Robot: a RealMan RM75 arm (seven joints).
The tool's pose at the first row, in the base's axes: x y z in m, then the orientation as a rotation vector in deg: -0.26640 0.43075 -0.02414 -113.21 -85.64 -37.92
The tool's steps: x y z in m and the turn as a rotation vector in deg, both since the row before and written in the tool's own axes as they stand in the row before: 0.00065 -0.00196 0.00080 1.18 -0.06 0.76; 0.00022 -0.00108 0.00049 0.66 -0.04 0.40; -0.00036 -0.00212 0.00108 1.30 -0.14 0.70; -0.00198 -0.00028 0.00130 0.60 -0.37 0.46; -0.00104 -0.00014 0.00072 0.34 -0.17 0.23; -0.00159 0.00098 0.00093 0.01 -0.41 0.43; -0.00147 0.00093 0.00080 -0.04 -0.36 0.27; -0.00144 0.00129 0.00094 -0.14 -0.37 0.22; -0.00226 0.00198 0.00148 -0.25 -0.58 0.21
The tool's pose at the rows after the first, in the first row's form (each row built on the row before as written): -0.26809 0.43217 -0.02399 -112.83 -84.91 -36.52; -0.26906 0.43289 -0.02401 -112.60 -84.53 -35.75; -0.27118 0.43384 -0.02464 -112.13 -83.91 -34.22; -0.27202 0.43346 -0.02684 -112.16 -83.66 -33.18; -0.27247 0.43328 -0.02802 -112.14 -83.53 -32.64; -0.27203 0.43265 -0.02996 -112.63 -83.33 -32.07; -0.27161 0.43201 -0.03172 -113.03 -83.26 -31.66; -0.27085 0.43140 -0.03364 -113.48 -83.25 -31.34; -0.26971 0.43044 -0.03664 -114.12 -83.38 -30.92
